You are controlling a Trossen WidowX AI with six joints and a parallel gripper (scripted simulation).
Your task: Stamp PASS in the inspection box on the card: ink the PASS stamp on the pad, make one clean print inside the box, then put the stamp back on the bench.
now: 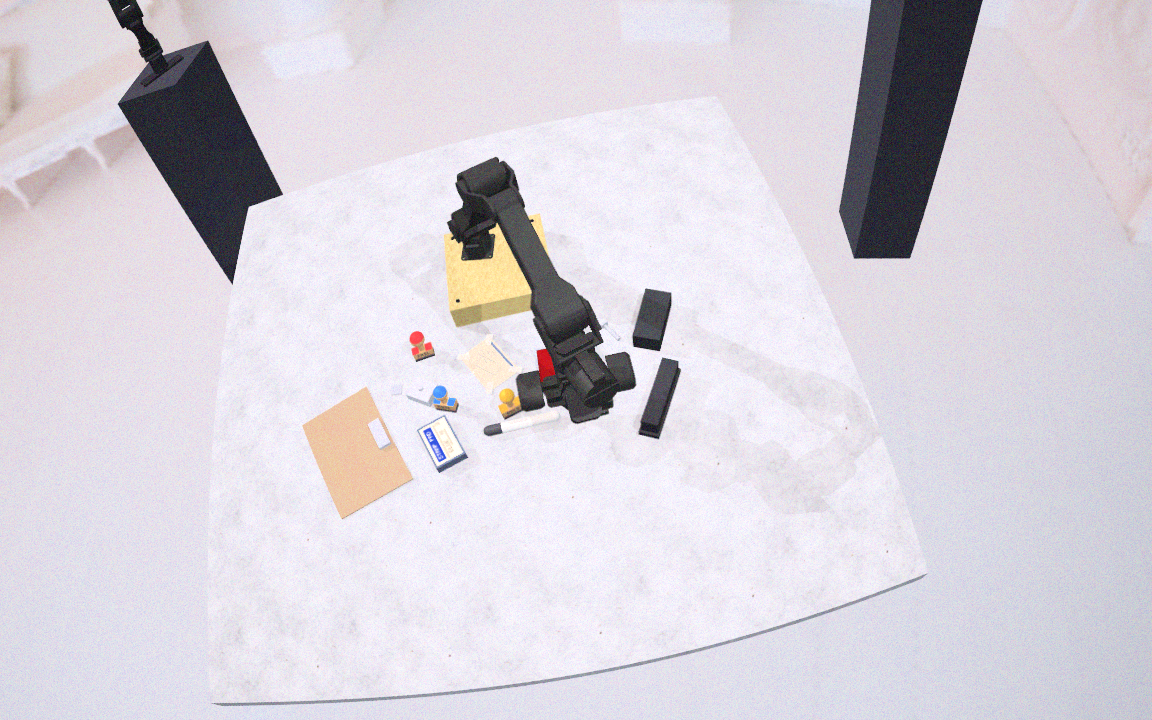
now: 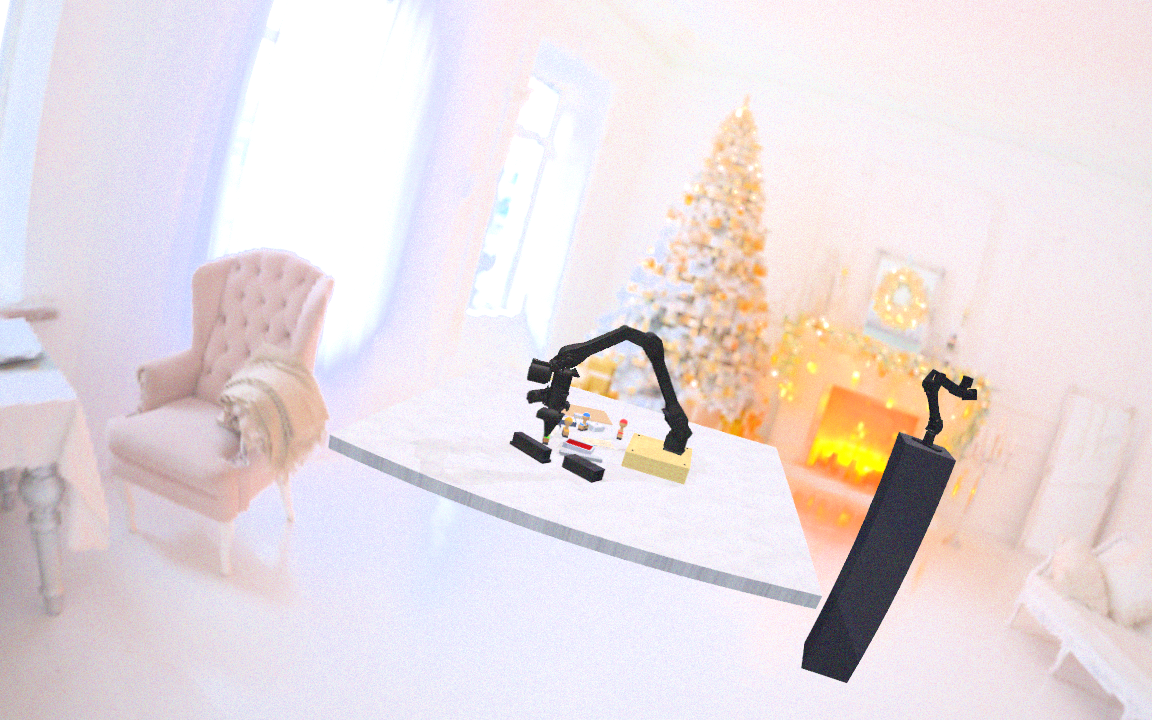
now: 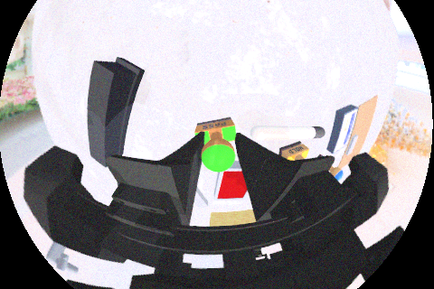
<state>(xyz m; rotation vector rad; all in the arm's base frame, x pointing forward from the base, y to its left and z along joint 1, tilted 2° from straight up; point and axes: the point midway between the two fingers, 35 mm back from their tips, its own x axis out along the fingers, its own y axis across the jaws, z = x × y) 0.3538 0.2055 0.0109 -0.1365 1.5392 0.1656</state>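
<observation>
The green-knobbed stamp lies right at my gripper tip. The rest, counted from my gripper tip: orange-knobbed stamp (1 cm behind, 12 cm to the right); then marker (2 cm ahead, 12 cm to the right, 1 cm below); then red ink pad (9 cm behind, 5 cm to the right, 2 cm below).
</observation>
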